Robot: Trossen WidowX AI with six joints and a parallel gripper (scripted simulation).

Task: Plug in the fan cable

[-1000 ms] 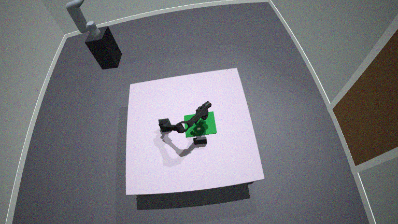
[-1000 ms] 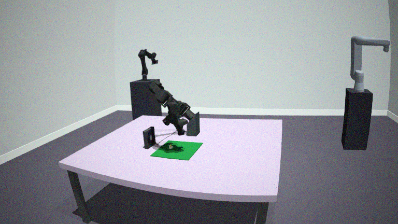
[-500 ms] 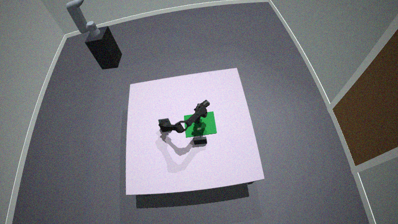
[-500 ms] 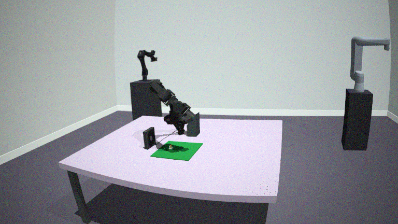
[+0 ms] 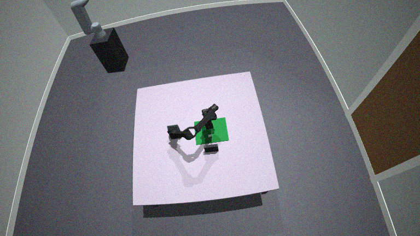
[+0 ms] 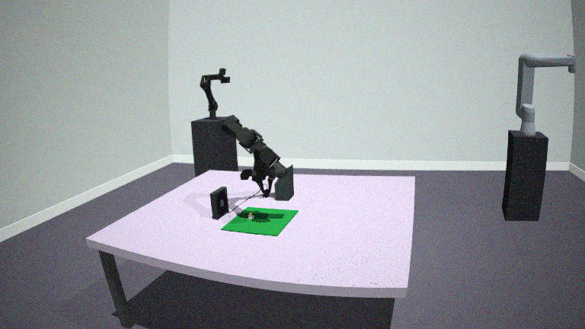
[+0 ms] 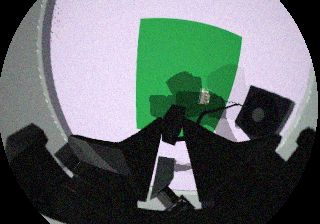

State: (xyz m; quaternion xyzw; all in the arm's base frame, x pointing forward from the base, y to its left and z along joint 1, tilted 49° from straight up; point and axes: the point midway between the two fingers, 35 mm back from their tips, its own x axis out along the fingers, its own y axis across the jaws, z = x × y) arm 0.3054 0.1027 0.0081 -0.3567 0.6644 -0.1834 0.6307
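Now: gripper tip 2 cm short of the green board, 3 cm to the left of it and 13 cm above it. Also, from my gripper tip: four-pin header: 1 cm ahead, 8 cm to the right, 12 cm below; then dark plug: 1 cm behind; then black fan: 3 cm ahead, 22 cm to the right, 6 cm below.
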